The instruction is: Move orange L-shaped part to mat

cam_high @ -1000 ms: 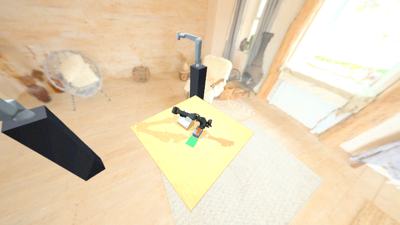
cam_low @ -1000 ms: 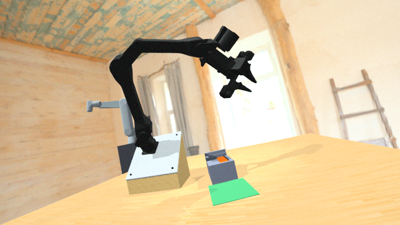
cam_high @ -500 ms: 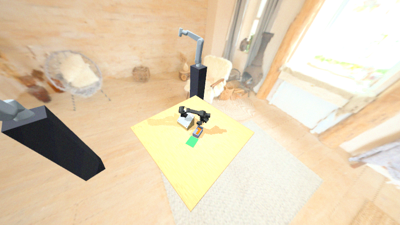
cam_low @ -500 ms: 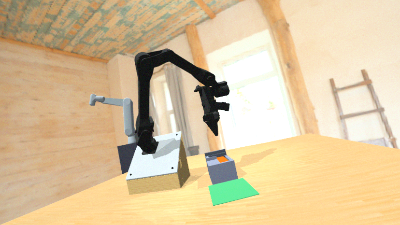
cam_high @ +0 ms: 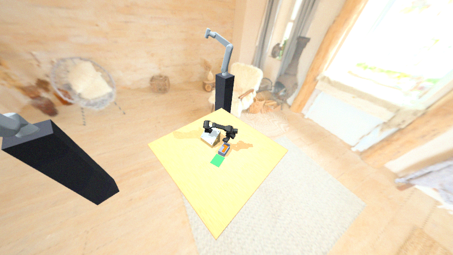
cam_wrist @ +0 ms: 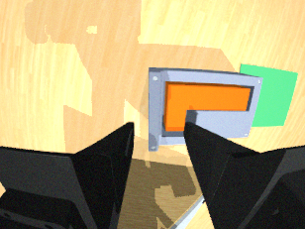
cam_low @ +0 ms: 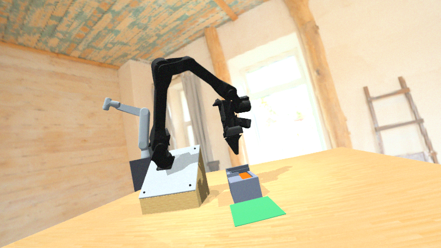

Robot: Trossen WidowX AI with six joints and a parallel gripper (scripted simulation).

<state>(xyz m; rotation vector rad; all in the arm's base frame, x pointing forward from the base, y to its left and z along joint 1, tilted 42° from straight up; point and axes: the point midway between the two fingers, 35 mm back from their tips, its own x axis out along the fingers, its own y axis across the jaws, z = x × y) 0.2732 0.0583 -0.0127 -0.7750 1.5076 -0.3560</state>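
Now: gripper tip 60 mm to the left of the orange L-shaped part and 90 mm above it. From my gripper tip the other things lie so: green mat (50 mm ahead, 220 mm to the right, 150 mm below).
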